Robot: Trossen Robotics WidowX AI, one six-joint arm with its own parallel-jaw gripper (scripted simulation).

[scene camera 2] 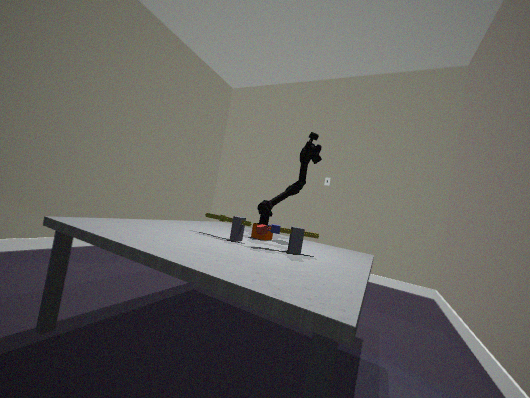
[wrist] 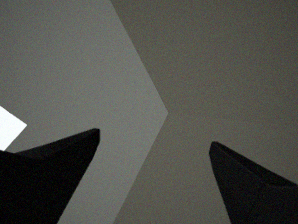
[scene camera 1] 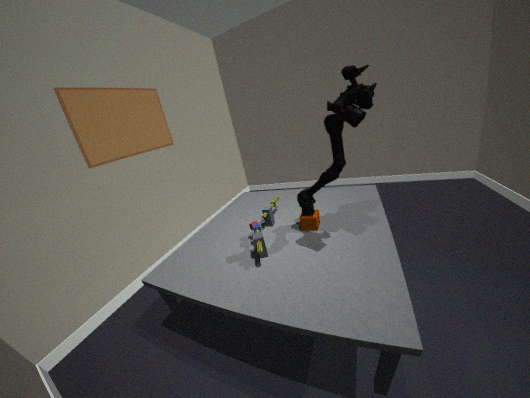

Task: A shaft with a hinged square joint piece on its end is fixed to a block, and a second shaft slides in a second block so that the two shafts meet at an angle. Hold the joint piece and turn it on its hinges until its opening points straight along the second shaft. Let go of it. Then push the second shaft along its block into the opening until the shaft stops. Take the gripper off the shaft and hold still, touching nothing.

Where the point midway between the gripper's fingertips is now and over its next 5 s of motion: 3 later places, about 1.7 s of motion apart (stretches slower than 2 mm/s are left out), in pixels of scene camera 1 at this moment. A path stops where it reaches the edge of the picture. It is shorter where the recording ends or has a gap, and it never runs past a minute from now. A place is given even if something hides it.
The gripper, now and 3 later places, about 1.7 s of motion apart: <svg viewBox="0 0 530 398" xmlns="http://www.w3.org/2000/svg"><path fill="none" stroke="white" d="M372 74L280 82L227 158L245 211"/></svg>
